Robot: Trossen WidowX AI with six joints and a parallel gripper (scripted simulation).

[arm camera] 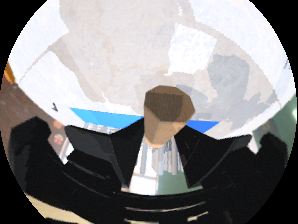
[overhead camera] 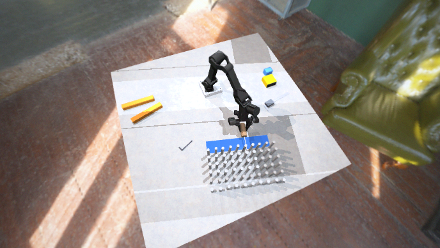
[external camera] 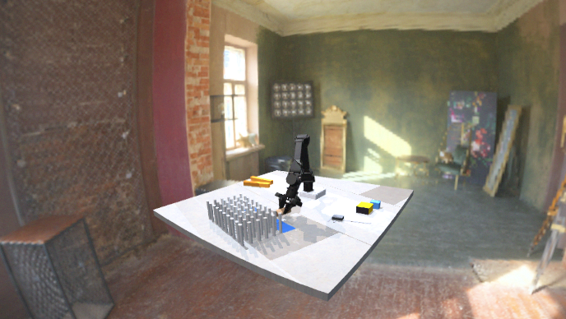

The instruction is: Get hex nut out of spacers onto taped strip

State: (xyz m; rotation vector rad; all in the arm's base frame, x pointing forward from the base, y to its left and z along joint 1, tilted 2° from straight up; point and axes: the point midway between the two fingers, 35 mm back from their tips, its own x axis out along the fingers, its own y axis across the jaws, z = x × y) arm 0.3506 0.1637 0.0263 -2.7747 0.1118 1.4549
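Right now my gripper tip is 7 cm short of the blue taped strip, 5 cm to the left of it and 3 cm above it. The rest, counted from my gripper tip: dark L-shaped hook 39 cm to the right, 3 cm ahead, 2 cm below; blue block 46 cm behind, 32 cm to the left, 1 cm below.
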